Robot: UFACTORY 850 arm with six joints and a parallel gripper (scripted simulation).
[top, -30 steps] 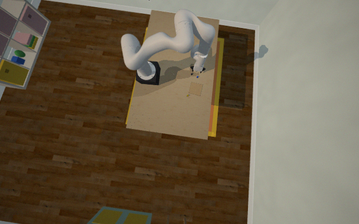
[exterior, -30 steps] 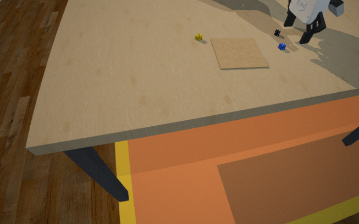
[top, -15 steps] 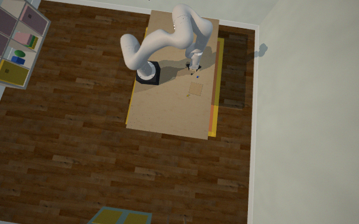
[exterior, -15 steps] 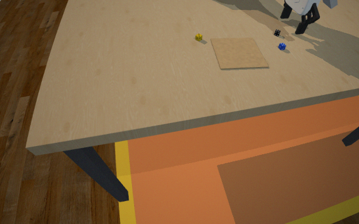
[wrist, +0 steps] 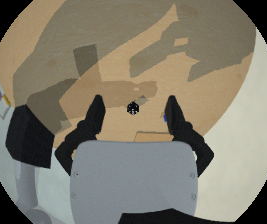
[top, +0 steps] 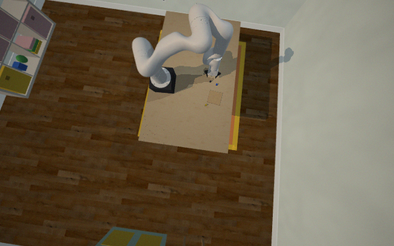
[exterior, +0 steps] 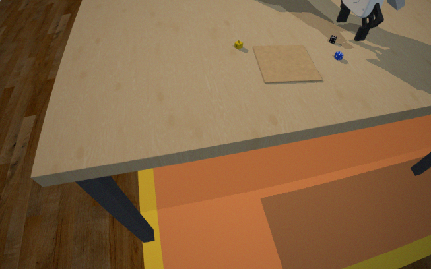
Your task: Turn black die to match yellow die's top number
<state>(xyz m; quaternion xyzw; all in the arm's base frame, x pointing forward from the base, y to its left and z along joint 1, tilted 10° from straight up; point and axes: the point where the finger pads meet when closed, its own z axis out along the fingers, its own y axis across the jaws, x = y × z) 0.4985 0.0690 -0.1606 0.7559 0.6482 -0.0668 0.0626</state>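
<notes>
Now: the black die 4 cm to the right of my hand, 4 cm below it and 1 cm behind it. Round my hand: tan mat 22 cm to the right, 4 cm below, 3 cm ahead; then blue die 8 cm to the right, 6 cm ahead, 4 cm below; then yellow die 31 cm to the right, 6 cm behind, 4 cm below.
</notes>
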